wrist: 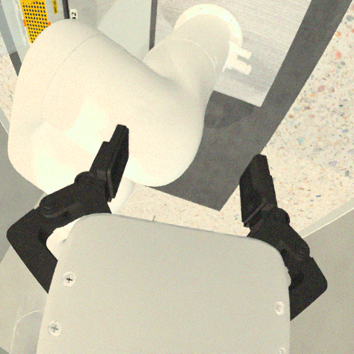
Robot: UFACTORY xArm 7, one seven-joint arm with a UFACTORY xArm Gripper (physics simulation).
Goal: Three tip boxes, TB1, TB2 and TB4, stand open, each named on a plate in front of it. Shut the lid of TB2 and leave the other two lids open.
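A tip box (35,21) with a yellow perforated top shows in part at the upper left corner of the wrist view, partly cut off by the frame edge and by the arm. A small white name plate (74,15) stands by it, and its visible end reads "B2". I cannot make out the lid's position clearly. Boxes readable as TB1 or TB4 do not show. My gripper (189,153) is open and empty, its black fingers wide apart, well away from the tip box in the view.
The robot's own white arm (120,100) fills the upper left and middle, hiding much behind it. Its round foot stands on a brushed metal plate (270,50). A dark grey strip (215,165) borders that plate. The speckled table top (320,110) spreads at the right, with its edge at the lower right.
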